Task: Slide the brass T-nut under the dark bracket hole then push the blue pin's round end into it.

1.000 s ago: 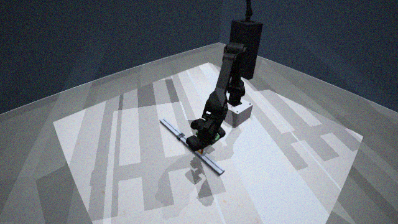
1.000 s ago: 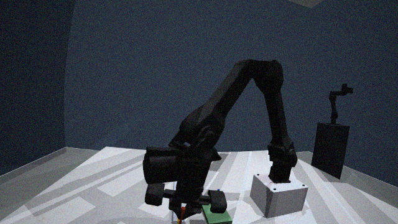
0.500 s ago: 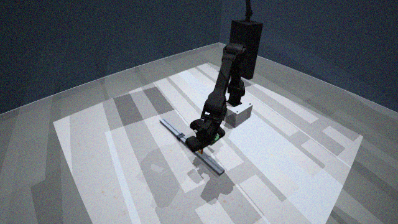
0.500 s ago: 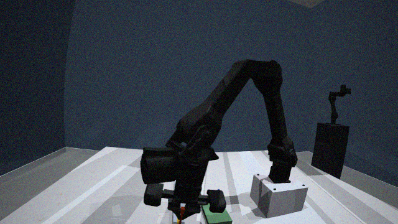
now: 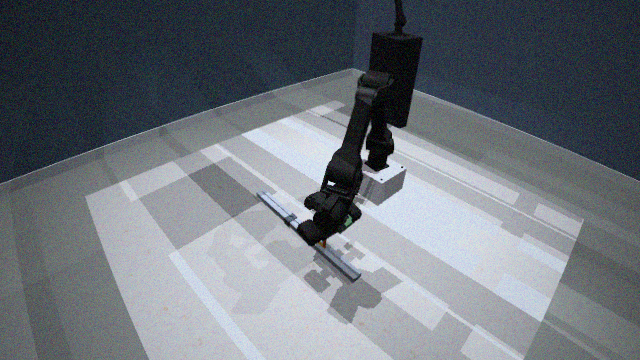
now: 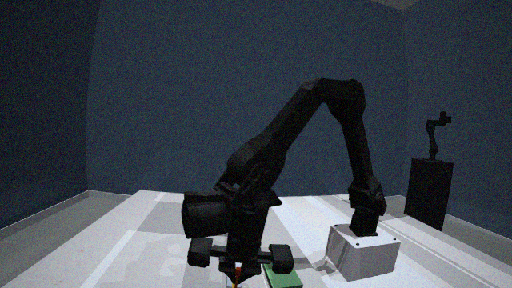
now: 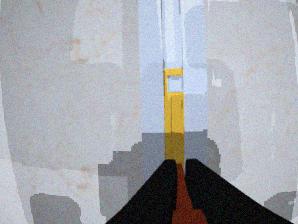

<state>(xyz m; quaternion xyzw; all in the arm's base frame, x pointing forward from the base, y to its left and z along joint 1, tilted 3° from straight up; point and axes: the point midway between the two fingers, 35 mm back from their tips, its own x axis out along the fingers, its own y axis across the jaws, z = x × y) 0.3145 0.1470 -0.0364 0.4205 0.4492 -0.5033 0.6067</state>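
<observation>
Now: the aluminum rail 120 mm to the right of my gripper tip, 30 mm below it and 20 mm ahead of it. Also, from my gripper tip: blue pin: 130 mm to the right, 110 mm behind, 10 mm below; then green tray: 110 mm behind, 100 mm to the right, 30 mm below; then brass T-nut: 20 mm to the right, 10 mm above.
</observation>
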